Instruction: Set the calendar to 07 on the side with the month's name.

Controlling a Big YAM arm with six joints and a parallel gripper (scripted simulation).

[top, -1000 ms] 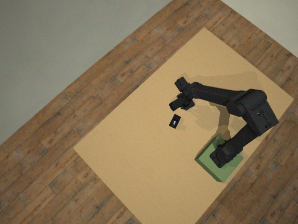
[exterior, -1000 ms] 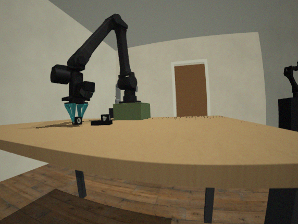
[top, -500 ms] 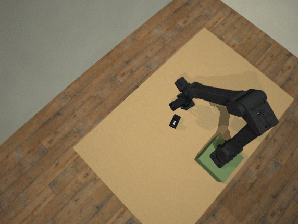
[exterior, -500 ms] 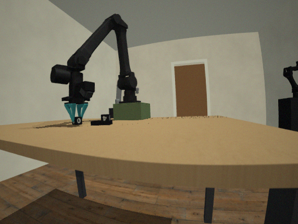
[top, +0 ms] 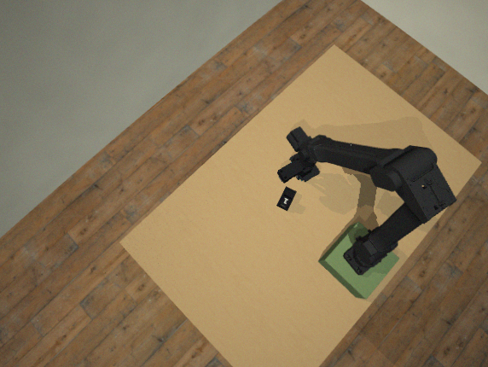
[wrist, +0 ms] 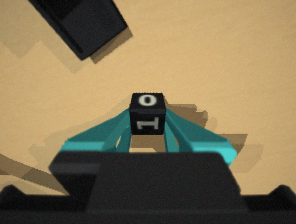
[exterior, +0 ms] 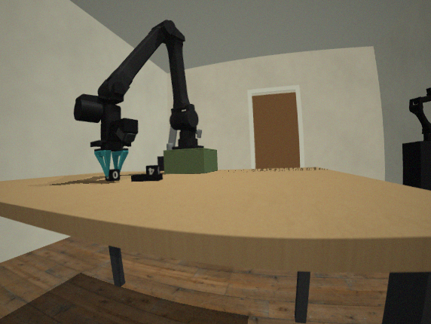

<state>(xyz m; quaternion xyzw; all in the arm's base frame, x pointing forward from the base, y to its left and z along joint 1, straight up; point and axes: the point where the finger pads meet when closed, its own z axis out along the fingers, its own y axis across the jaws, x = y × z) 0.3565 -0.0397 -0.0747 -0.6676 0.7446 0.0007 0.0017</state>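
My gripper is now right at the digit cube. From my hand the other things lie so: black calendar tray (10 cm to the left, 4 cm behind, 1 cm below).
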